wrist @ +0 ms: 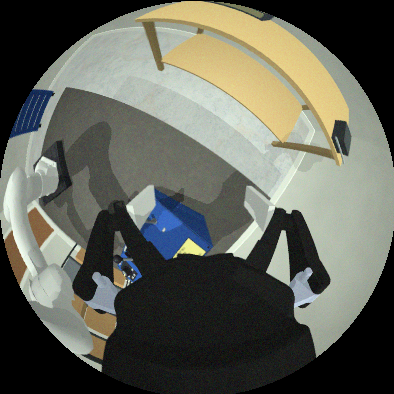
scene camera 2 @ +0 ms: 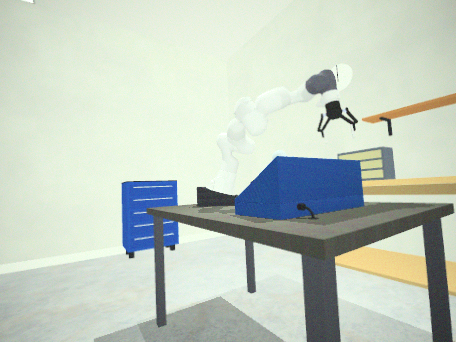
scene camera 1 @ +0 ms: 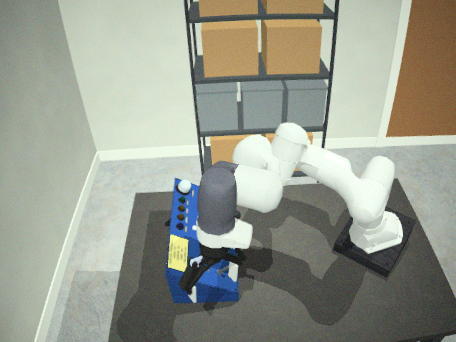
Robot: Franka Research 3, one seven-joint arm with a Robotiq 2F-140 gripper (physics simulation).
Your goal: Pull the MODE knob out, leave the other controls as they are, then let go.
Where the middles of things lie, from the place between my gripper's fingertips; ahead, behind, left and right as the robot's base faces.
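There is the blue control box [scene camera 2: 289, 187], and my gripper is well to the left of it. My gripper is also a good way above the box, and some way short of it.
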